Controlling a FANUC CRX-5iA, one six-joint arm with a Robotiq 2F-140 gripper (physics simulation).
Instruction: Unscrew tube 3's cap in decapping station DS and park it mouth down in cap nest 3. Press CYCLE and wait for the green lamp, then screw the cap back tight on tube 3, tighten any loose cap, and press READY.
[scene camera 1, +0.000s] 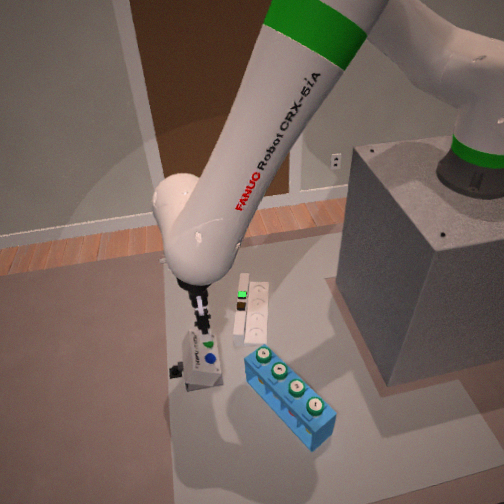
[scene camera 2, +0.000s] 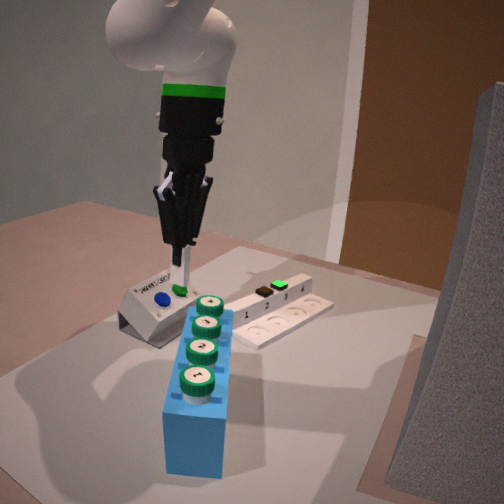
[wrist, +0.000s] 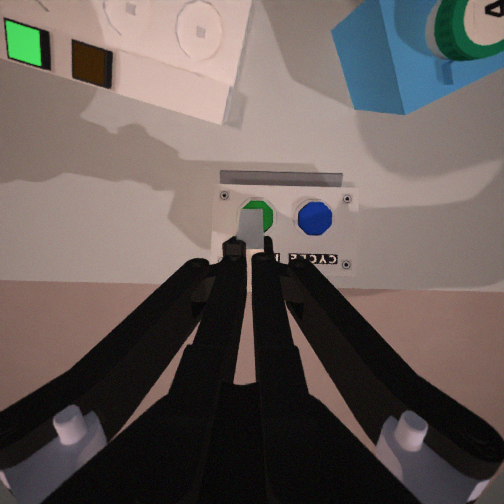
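Note:
My gripper (scene camera 2: 181, 272) is shut and empty, pointing straight down. Its fingertips rest on the green button (scene camera 2: 179, 290) of the grey button box (scene camera 1: 201, 361); in the wrist view (wrist: 248, 245) the tips cover part of that button (wrist: 257, 215). The blue button (wrist: 315, 218), labelled CYCLE, sits beside it. The blue rack (scene camera 1: 290, 395) holds several tubes, all with green caps on. Tube 3's cap (scene camera 2: 206, 326) is on its tube. The white cap nest tray (scene camera 2: 282, 320) holds no caps. The green lamp (scene camera 2: 279, 285) is lit.
A dark, unlit lamp (scene camera 2: 263, 291) sits beside the green one on the numbered strip. The grey robot pedestal (scene camera 1: 425, 260) stands to the right of the mat. The rack is close to the right of the button box.

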